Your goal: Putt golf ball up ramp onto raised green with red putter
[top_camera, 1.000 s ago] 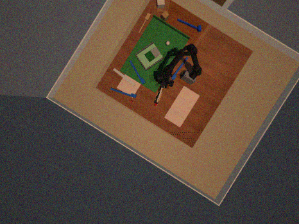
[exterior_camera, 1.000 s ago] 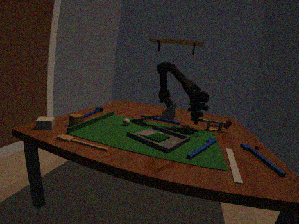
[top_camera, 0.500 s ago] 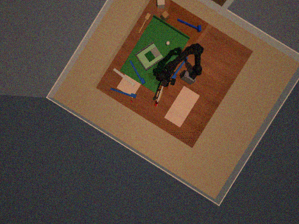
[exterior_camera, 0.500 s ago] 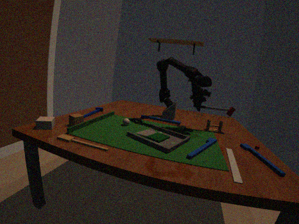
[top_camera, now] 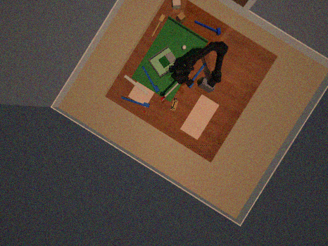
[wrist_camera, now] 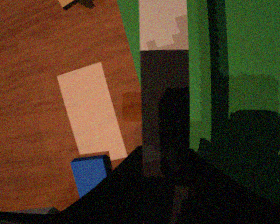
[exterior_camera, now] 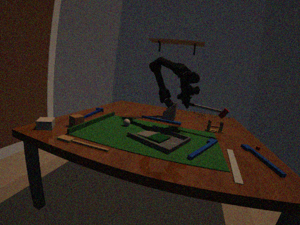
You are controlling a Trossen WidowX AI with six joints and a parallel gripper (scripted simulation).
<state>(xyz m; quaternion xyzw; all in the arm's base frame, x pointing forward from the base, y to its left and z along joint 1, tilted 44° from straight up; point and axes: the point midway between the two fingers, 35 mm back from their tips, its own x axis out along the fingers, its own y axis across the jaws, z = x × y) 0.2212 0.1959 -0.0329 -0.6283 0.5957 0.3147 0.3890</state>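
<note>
Right now my gripper tip is 12 cm to the right of the red putter, 2 cm below it and 1 cm short of it. Round my gripper tip: white golf ball 31 cm to the right, 21 cm ahead, 12 cm below; then wooden rack 20 cm to the left, 11 cm below, 10 cm behind.
</note>
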